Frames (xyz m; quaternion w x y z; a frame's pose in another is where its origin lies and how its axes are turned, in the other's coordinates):
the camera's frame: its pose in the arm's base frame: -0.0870 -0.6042 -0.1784 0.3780 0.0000 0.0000 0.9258
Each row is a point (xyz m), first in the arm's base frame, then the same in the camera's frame.
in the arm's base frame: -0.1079 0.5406 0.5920
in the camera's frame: 0.8162 -0.8030 0.7704
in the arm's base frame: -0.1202 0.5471 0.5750
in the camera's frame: 0.8295 -0.7991 0.7534
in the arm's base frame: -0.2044 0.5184 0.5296
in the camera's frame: 0.8696 -0.7196 0.7080
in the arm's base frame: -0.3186 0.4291 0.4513
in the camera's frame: 0.8886 -0.5759 0.6297
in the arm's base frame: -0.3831 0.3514 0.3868
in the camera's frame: 0.8803 -0.4753 0.5652
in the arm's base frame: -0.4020 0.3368 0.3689
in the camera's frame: 0.8836 -0.4516 0.5473
